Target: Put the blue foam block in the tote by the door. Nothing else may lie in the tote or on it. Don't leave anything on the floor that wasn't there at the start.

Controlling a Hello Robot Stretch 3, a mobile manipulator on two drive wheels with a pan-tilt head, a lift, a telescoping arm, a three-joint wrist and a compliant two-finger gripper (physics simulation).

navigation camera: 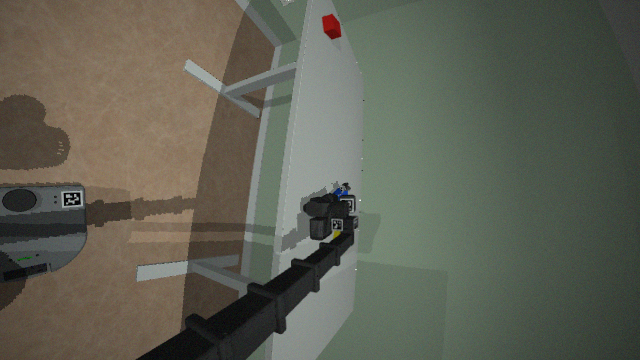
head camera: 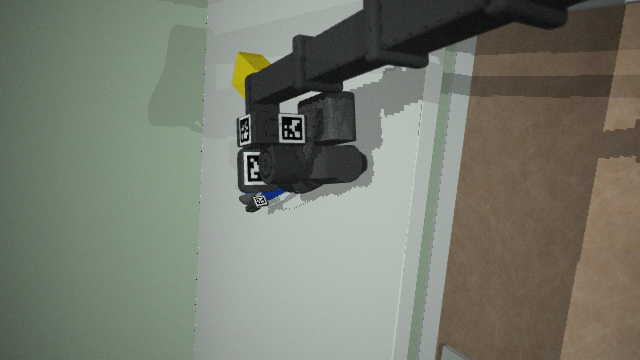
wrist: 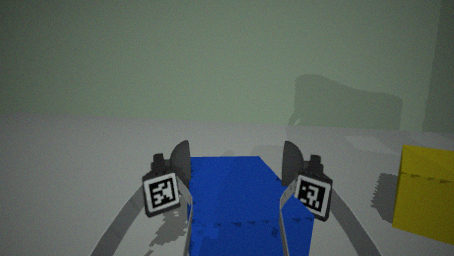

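Pixels of known places: gripper, fingertip midpoint: [wrist: 236, 158]; robot's base, origin of the base link: [navigation camera: 21, 199].
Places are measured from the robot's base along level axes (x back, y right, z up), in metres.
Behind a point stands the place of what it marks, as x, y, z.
The blue foam block [head camera: 273, 194] @[-0.016, 0.746, 0.966] [navigation camera: 340, 192] @[-0.008, 0.720, 0.992] [wrist: 232, 192] @[0.014, 0.731, 0.997] is on the white table [head camera: 310, 280] @[-0.146, 0.658, 0.950] [navigation camera: 325, 125] @[-0.260, 0.682, 0.950] [wrist: 65, 150] @[-0.263, 0.946, 0.950], near its wall-side edge. My gripper [wrist: 236, 158] @[0.015, 0.782, 1.000] is shut on it, with one fingertip at each side of the block in the wrist view. The block sits slightly turned between the fingers, its right face showing past the right finger. In the head and navigation views the wrist hides most of the block and one finger. Whether the block touches the table cannot be told. The tote and the door do not show in these views.
A yellow block [head camera: 242, 72] @[0.194, 0.794, 0.995] [navigation camera: 337, 234] @[0.164, 0.751, 0.966] [wrist: 427, 195] @[0.149, 0.761, 0.982] stands close by, to the right in the wrist view. A red block [navigation camera: 331, 26] @[-0.667, 0.680, 0.986] stands at the table's far end. The green wall [head camera: 100, 200] @[-0.023, 1.250, 1.174] [navigation camera: 475, 150] @[-0.209, 1.289, 1.601] [wrist: 150, 60] @[-0.248, 1.298, 1.115] rises behind the table. Table legs [navigation camera: 205, 77] @[-0.763, 0.773, 0.026] stand on the brown floor.
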